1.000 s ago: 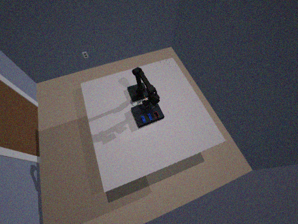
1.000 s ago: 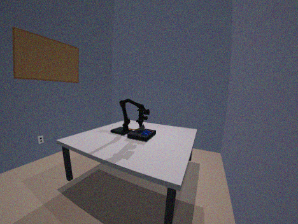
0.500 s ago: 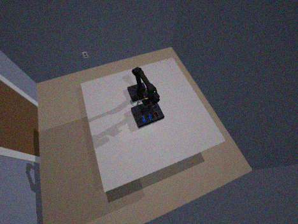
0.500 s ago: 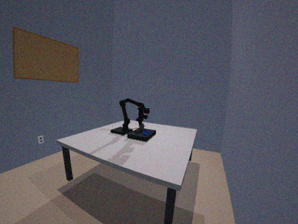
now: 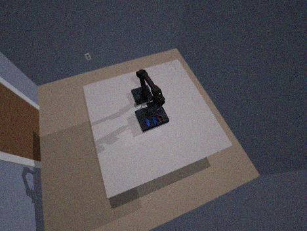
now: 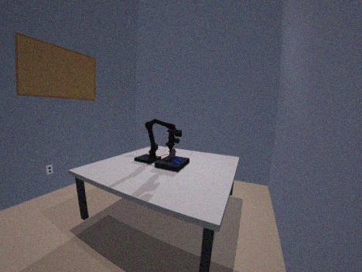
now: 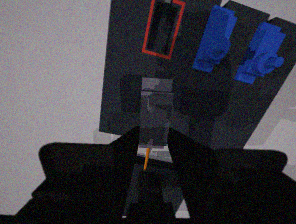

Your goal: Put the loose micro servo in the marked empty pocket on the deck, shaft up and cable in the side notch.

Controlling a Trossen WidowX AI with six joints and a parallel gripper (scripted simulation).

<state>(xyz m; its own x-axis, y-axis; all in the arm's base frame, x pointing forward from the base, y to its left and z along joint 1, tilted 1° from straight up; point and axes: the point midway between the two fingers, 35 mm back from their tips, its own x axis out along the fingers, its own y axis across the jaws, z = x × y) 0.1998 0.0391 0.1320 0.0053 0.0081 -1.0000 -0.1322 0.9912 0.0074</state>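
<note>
Right now my gripper tip is 10 cm above the dark robot deck, 6 cm to the left of it and 1 cm short of it.
</note>
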